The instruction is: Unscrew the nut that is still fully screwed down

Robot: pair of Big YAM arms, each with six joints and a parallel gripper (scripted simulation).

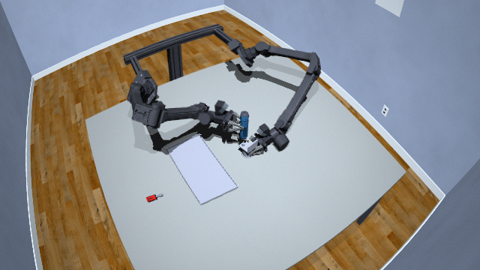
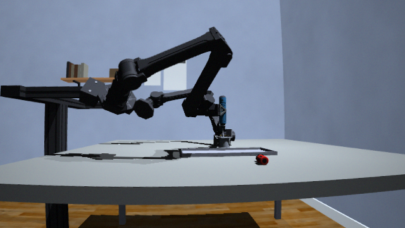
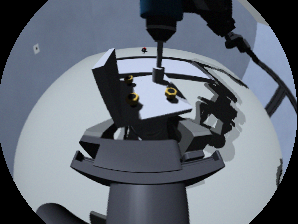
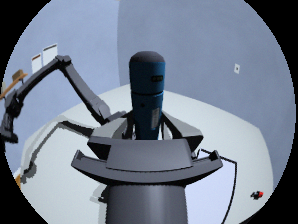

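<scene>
Right now my left hand is 5 cm below the bracket. Also, from my left hand: red tool (59 cm to the right, 3 cm ahead, 1 cm below).
</scene>
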